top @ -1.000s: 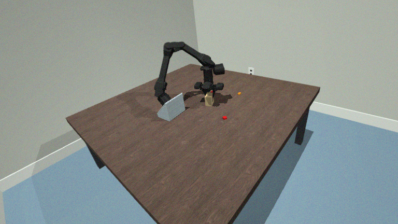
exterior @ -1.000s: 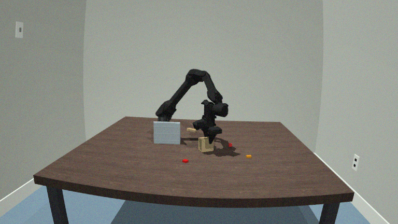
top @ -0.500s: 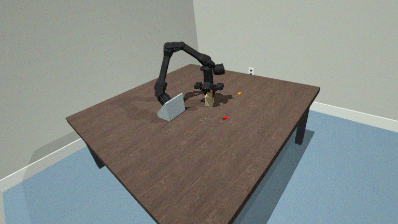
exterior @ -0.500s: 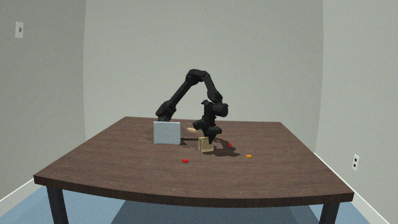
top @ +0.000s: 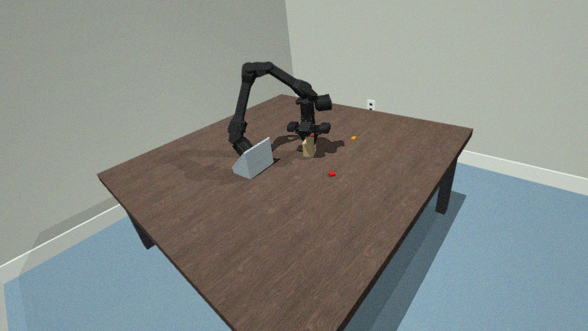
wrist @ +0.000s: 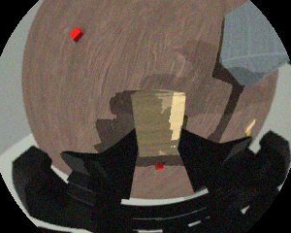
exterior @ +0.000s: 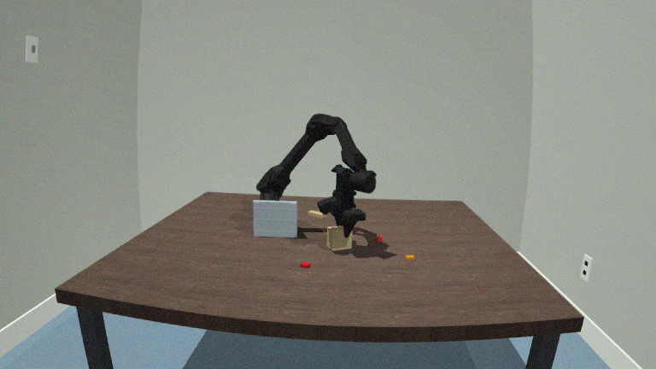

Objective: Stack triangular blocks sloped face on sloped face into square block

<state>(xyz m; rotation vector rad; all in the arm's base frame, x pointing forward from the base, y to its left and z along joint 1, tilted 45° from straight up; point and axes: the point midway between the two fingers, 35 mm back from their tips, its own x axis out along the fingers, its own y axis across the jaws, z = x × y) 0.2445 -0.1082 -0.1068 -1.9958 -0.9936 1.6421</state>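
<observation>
My gripper tip is 1 cm below the triangular wooden block. The rest, counted from my gripper tip: small orange cube 19 cm ahead, 14 cm to the right, 4 cm below; flat tan piece 40 cm to the left, 5 cm behind, 3 cm below.
</observation>
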